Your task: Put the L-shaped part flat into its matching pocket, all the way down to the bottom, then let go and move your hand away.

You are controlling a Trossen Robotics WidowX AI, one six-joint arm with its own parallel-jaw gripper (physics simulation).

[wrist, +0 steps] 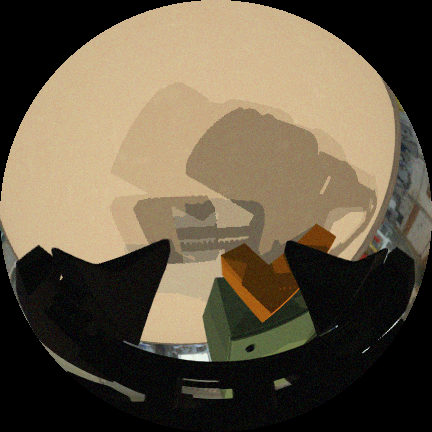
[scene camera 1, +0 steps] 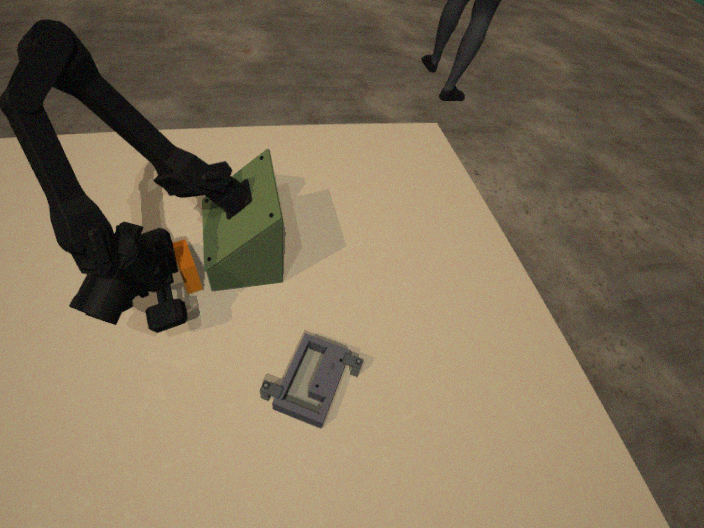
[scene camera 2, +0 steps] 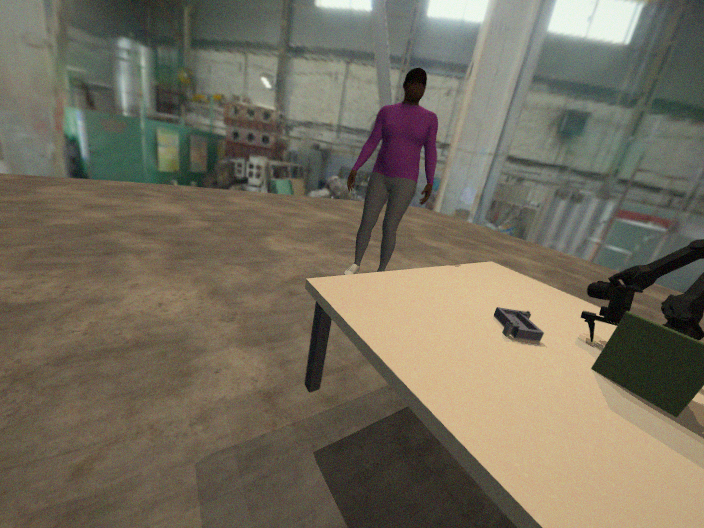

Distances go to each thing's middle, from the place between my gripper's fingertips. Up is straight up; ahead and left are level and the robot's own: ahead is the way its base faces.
I see the orange L-shaped part (scene camera 1: 185, 262) 6 cm behind my hand, 2 cm to the left of it and 2 cm above it. Also, from my hand: grey pocket fixture (scene camera 1: 307, 390) (23 cm ahead, 21 cm to the left, 1 cm above).
